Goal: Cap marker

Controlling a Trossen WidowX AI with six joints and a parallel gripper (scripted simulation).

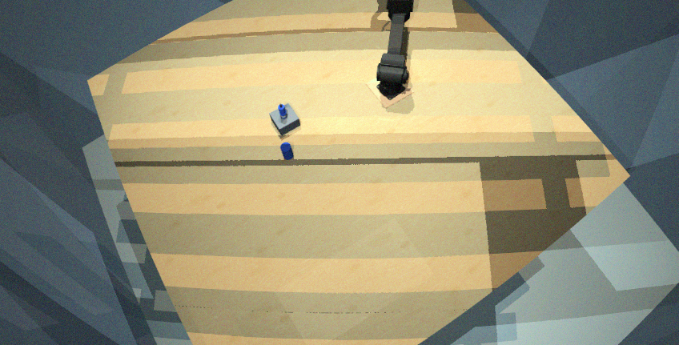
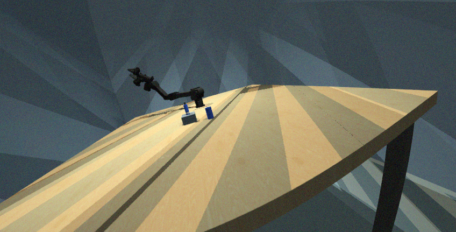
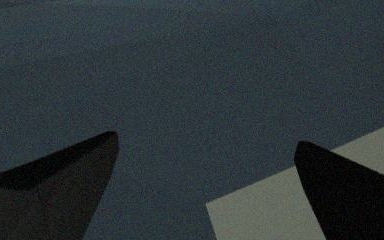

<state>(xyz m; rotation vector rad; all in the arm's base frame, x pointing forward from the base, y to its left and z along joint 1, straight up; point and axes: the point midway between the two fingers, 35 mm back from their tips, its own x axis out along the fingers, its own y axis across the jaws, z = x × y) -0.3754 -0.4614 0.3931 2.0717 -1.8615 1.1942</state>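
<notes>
Now: the blue cap 75 cm ahead of my gripper tip, 48 cm to the left of it and 39 cm below it. The rest, counted from my gripper tip: holder block (69 cm ahead, 39 cm to the left, 40 cm below).
</notes>
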